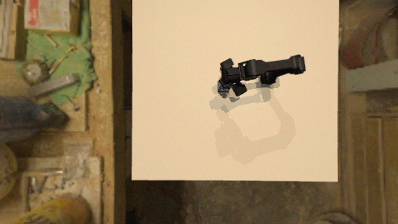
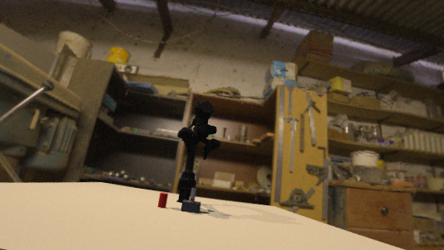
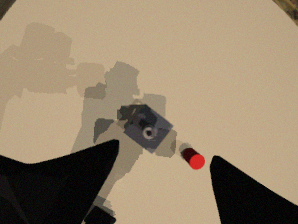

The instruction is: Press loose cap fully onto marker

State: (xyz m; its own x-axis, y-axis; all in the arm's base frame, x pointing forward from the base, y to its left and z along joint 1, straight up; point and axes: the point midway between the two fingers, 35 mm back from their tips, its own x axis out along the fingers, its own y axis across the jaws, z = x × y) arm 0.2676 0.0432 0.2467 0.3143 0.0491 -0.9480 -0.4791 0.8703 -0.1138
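The red cap is 110 mm to the right of my gripper tip and 190 mm below it. Also, from my gripper tip: grey holder block: 10 mm behind, 200 mm below.
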